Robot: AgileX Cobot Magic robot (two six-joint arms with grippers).
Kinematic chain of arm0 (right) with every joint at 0, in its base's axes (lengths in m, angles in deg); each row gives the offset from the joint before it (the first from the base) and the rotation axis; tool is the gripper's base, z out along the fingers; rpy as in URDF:
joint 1: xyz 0 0 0.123 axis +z
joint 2: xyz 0 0 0 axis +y
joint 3: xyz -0.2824 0 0.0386 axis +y
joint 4: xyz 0.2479 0 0.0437 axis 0.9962 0 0.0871
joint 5: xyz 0 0 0 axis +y
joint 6: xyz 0.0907 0 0.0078 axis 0.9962 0 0.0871
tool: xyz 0 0 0 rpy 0 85 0
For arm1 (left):
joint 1: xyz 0 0 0.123 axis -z
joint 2: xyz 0 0 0 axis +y
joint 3: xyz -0.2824 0 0.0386 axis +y
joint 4: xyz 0.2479 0 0.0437 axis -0.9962 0 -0.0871
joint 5: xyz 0 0 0 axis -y
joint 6: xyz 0.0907 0 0.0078 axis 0.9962 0 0.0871
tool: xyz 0 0 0 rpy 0 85 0
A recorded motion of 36 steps. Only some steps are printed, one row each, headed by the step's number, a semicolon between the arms.
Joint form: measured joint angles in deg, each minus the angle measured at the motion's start. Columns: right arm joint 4, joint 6, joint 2, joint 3, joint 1, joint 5; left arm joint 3, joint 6, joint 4, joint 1, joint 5, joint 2.
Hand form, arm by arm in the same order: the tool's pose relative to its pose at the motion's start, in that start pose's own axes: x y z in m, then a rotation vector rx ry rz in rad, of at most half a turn. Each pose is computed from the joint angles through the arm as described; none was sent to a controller.
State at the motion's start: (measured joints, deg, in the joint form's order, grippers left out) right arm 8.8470 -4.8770 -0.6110 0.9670 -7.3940 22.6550; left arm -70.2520 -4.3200 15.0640 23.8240 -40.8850 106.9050
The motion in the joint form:
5: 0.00 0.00 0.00 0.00 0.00 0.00; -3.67 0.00 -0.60 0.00 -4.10 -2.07
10: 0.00 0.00 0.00 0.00 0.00 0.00; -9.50 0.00 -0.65 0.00 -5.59 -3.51
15: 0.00 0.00 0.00 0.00 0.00 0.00; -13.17 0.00 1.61 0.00 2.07 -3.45
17: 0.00 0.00 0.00 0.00 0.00 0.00; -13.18 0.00 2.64 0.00 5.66 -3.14
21: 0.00 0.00 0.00 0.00 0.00 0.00; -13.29 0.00 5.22 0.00 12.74 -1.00
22: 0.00 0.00 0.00 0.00 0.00 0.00; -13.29 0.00 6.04 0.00 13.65 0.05
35: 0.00 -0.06 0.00 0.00 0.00 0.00; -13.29 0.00 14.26 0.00 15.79 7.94
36: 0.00 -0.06 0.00 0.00 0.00 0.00; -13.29 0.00 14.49 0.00 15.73 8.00
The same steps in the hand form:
5: 0.0000 0.0000 0.0000 0.0000 0.0000 0.0000; -0.0100 -0.0080 -0.0252 0.0134 -0.0244 0.0250
10: 0.0000 0.0000 0.0000 0.0000 0.0000 0.0000; -0.0298 -0.0195 -0.0560 0.0430 -0.1192 0.0480
15: 0.0000 0.0000 0.0000 0.0000 0.0000 0.0000; -0.0538 -0.0293 -0.0733 0.1024 -0.3083 0.0294
17: 0.0000 0.0000 0.0000 0.0000 0.0000 0.0000; -0.0592 -0.0304 -0.0730 0.1195 -0.3640 0.0135
21: 0.0000 0.0000 0.0000 0.0000 0.0000 0.0000; -0.0708 -0.0305 -0.0619 0.1488 -0.4499 -0.0320
22: 0.0000 0.0000 0.0000 0.0000 0.0000 0.0000; -0.0724 -0.0298 -0.0545 0.1532 -0.4474 -0.0471
35: 0.0000 0.0000 0.0000 0.0000 0.0000 -0.0010; -0.0739 -0.0238 0.0044 0.1926 -0.3473 -0.1903
36: 0.0000 0.0000 0.0000 0.0000 0.0000 -0.0010; -0.0738 -0.0239 0.0049 0.1946 -0.3450 -0.1937

